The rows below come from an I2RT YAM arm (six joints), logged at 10 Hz.
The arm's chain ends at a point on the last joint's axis. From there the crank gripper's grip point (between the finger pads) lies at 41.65 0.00 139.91 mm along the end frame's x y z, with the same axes.
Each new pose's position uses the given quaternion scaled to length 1; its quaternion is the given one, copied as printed.
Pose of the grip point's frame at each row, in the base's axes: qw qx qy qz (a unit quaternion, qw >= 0); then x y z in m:
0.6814 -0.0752 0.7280 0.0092 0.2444 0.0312 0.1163
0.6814 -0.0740 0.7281 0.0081 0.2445 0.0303 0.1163
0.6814 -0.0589 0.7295 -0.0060 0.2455 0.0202 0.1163
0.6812 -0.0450 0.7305 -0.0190 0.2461 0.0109 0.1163
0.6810 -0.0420 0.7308 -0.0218 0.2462 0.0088 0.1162
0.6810 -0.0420 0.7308 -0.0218 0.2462 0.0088 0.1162
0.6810 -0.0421 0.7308 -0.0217 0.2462 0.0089 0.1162
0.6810 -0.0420 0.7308 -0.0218 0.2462 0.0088 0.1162
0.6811 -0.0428 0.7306 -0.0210 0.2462 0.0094 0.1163
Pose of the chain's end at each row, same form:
0.6814 -0.0752 0.7280 0.0092 0.1083 0.0190 0.1676
0.6814 -0.0740 0.7281 0.0081 0.1084 0.0186 0.1676
0.6814 -0.0589 0.7295 -0.0060 0.1090 0.0141 0.1677
0.6812 -0.0450 0.7305 -0.0190 0.1095 0.0100 0.1676
0.6810 -0.0420 0.7308 -0.0218 0.1096 0.0090 0.1676
0.6810 -0.0420 0.7308 -0.0218 0.1096 0.0090 0.1676
0.6810 -0.0421 0.7308 -0.0217 0.1096 0.0091 0.1676
0.6810 -0.0420 0.7308 -0.0218 0.1096 0.0090 0.1676
0.6811 -0.0428 0.7306 -0.0210 0.1096 0.0093 0.1677

